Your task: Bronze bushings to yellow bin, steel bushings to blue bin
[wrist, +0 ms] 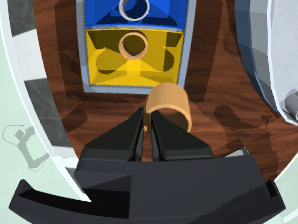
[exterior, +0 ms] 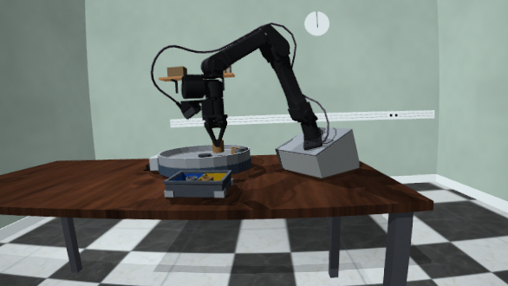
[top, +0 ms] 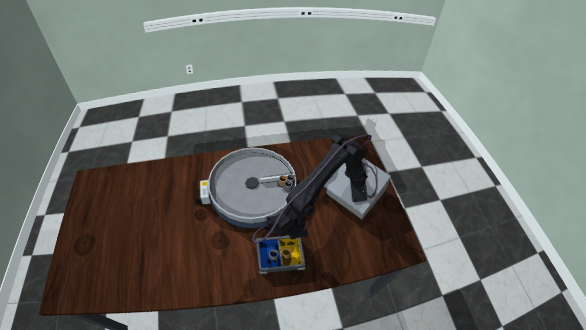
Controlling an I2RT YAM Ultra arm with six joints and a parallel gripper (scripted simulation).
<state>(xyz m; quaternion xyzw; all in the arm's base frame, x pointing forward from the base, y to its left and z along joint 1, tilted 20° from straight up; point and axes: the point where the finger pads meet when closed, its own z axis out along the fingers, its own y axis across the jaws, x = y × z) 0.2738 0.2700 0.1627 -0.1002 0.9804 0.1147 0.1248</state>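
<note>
Right now my hand is 10 mm short of the yellow bin, 20 mm to the right of it and 140 mm above it. Round my hand: grey turntable 210 mm ahead, 320 mm to the right, 100 mm below; then bin tray 60 mm ahead, 30 mm to the left, 130 mm below; then blue bin 100 mm ahead, 40 mm to the left, 140 mm below.
</note>
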